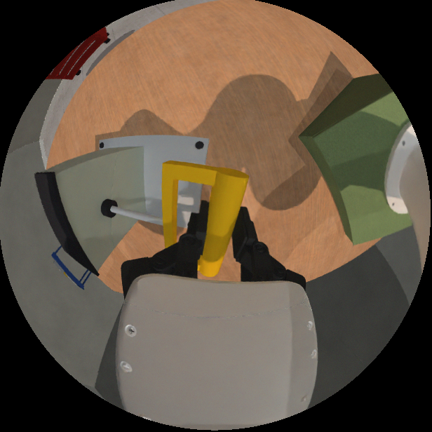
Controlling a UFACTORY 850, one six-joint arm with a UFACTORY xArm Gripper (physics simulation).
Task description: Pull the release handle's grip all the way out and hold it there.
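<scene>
The release handle's yellow grip [223,225] is a thick bar. A yellow frame [191,173] joins it to a thinner bar on its left. A pale metal rod [137,215] runs from a black collar [108,208] on the grey-green housing [97,185] to the handle, and a length of it shows outside the housing. My gripper [220,214] is shut on the grip, with one black finger against each side. The lower end of the grip shows between the fingers, close to the gripper's body. The fingertips are partly hidden behind the grip.
The housing stands on a light grey base plate [170,145] with dark bolts, and has a black end panel [62,215]. A green block-like body [345,150] and part of a pale arm link [400,175] are at the right. A red slatted object [80,56] is at the upper left.
</scene>
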